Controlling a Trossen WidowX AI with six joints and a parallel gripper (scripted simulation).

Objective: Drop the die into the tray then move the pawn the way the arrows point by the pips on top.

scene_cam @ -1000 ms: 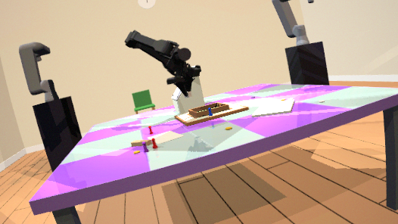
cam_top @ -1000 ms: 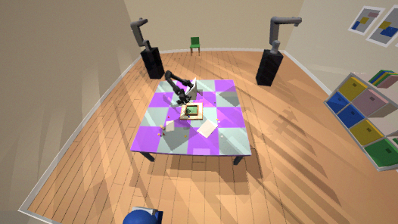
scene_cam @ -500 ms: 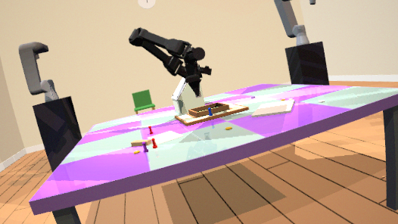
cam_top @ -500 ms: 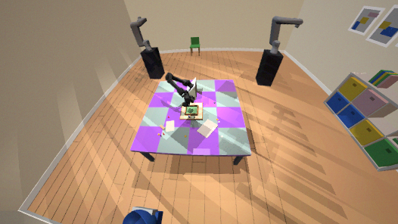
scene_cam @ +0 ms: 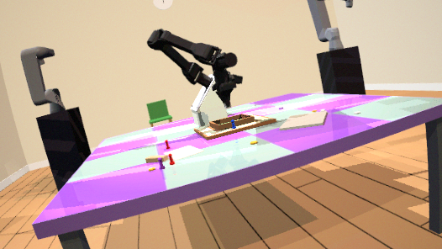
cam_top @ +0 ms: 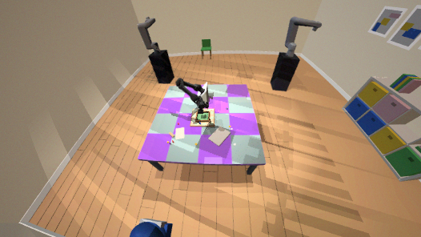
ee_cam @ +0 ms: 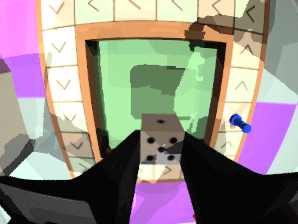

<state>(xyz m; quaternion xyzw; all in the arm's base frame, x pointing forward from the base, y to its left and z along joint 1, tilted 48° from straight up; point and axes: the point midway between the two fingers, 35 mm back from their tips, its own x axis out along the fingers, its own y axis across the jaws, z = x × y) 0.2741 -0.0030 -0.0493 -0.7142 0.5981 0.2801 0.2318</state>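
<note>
Now: the blue pawn 120 mm ahead of my gripper tip, 10 mm to the right of it and 60 mm below it. The rest, counted from my gripper tip: small tan card (310 mm ahead, 300 mm to the right, 80 mm below); pale die (right at my gripper tip); flat white sheet (240 mm ahead, 240 mm to the left, 90 mm below).
</note>
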